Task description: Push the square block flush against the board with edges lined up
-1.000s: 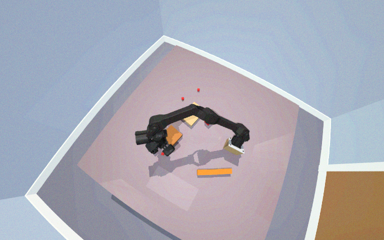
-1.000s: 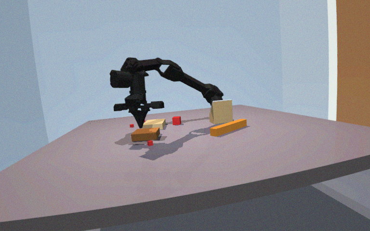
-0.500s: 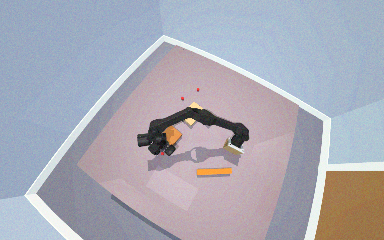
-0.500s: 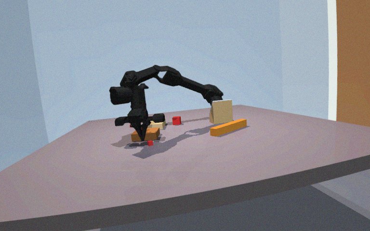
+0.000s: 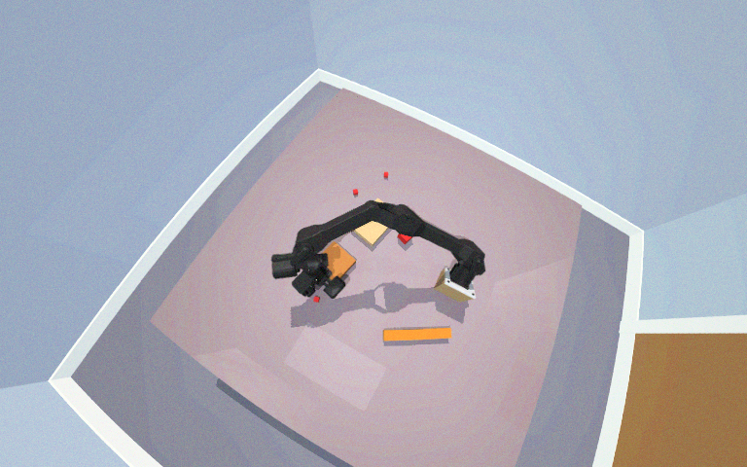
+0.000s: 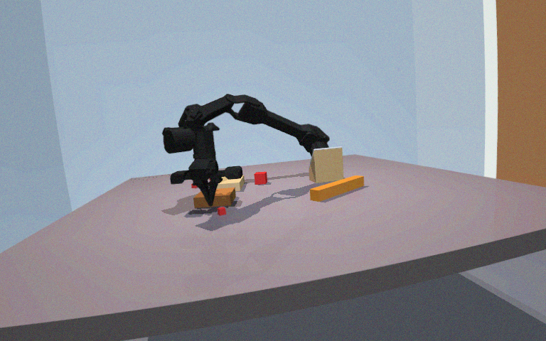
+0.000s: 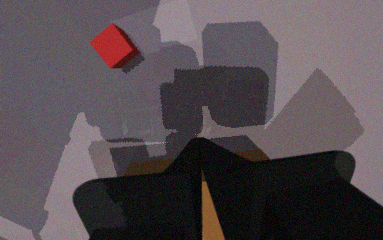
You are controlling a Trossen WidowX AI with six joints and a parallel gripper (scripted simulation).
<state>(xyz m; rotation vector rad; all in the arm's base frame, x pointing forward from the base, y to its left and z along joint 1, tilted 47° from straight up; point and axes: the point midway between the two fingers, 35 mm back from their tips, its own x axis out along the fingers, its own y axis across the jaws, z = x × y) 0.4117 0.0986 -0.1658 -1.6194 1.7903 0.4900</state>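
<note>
The orange square block is 60 mm to the right of my gripper tip, 20 mm behind it and 10 mm above it. From my gripper tip the other things lie so: long orange board: 370 mm behind, 20 mm to the left, 10 mm above; then cream rectangular block: 270 mm to the right, 70 mm behind, 10 mm above; then red cube: 270 mm to the right, 190 mm behind, 10 mm above.
</note>
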